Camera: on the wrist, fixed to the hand. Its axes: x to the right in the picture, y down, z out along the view.
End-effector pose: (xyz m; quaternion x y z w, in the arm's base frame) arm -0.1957 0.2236 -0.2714 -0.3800 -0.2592 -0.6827 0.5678
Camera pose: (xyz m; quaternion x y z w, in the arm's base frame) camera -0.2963 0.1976 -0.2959 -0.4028 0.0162 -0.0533 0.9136
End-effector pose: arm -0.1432 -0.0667 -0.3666 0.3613 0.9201 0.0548 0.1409
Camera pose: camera -0.2201 -0.1315 -0.3308 0.9157 0.3973 0.0485 0.0348
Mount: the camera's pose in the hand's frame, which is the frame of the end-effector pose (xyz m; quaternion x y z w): 0.0018 -0.0902 -0.0571 0.0936 -0.0087 0.7040 0.7040
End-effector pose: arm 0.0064 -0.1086 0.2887 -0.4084 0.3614 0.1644 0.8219
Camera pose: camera 0.0324 -0.2090 0.3141 0.0453 0.5502 0.6641 0.5042
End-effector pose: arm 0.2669 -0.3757 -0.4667 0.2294 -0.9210 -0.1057 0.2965
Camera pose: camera 0.3320 -0.4586 -0.4499 -0.4600 -0.8223 0.2185 0.2537
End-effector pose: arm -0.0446 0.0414 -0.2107 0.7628 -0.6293 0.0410 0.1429
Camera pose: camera 0.0501 0.0702 -0.1707 -0.1077 0.9774 -0.1817 0.0051
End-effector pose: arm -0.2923 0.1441 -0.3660 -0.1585 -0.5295 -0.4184 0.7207
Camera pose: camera -0.3257 0.0509 -0.4060 -0.4205 -0.3066 0.2638 0.8121
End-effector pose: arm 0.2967 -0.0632 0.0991 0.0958 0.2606 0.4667 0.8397
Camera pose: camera 0.3336 -0.1157 0.0137 0.3336 0.1524 0.8945 0.2559
